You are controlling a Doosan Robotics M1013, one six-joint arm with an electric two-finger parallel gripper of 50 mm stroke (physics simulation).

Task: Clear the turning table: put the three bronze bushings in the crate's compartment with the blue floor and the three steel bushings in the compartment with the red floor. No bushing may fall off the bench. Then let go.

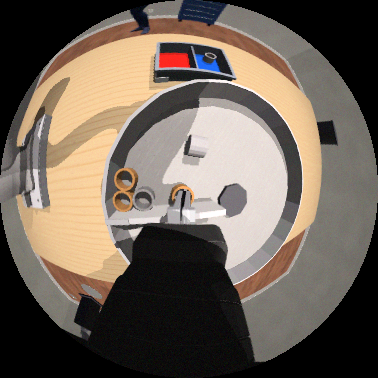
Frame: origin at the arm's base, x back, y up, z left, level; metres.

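Seen in the pictures: gripper, fingertip midpoint: point(184, 197).
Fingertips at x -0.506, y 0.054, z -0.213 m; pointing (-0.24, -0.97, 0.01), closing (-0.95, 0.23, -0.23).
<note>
A point is followed by its place in that frame.
My gripper point(184, 197) {x -0.506, y 0.054, z -0.213 m} is shut. Its fingertips are in front of an upright bronze bushing point(176, 188) {x -0.500, y 0.048, z -0.199 m} on the turning table point(242, 150) {x -0.640, y 0.024, z -0.165 m}, covering part of its ring; no bushing shows held between them. Two more upright bronze bushings point(125, 179) point(123, 201) are near the table's left wall. An upright steel bushing point(144, 198) is close beside them. Another steel bushing point(196, 146) {x -0.539, y 0.054, z -0.148 m} lies on its side farther up the table. The crate point(194, 56) {x -0.611, y 0.012, z 0.100 m} is beyond the table. A grey bushing point(210, 58) {x -0.665, y -0.002, z 0.117 m} is in its compartment with the blue floor point(201, 62) {x -0.645, y -0.023, z 0.114 m}. The red floor point(173, 60) {x -0.568, y -0.023, z 0.124 m} shows no bushing.
A high dark wall point(295, 182) {x -0.802, y 0.051, z -0.264 m} rings the turning table. A pale bar point(212, 214) {x -0.536, y 0.074, z -0.241 m} crosses it near the gripper. A dark octagonal disc point(233, 200) {x -0.596, y 0.032, z -0.251 m} is right of the fingers. A grey metal fixture point(40, 162) {x -0.137, y -0.004, z -0.033 m} stands on the bench at the left.
</note>
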